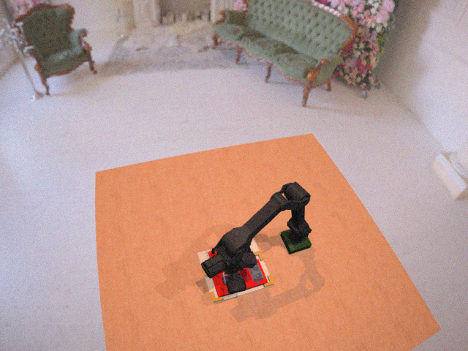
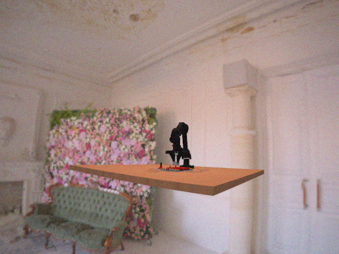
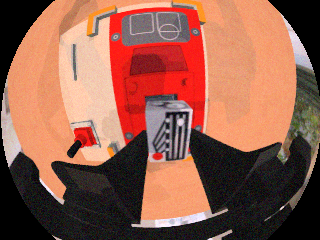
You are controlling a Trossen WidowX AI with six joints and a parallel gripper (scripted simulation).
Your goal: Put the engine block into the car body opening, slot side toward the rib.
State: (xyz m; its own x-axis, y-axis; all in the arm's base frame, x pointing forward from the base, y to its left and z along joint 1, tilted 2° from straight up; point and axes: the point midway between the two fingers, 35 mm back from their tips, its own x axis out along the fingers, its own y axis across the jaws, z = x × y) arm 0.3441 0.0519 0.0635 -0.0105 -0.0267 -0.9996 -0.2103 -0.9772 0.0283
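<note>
My gripper tip is 1 cm above the engine block.
</note>
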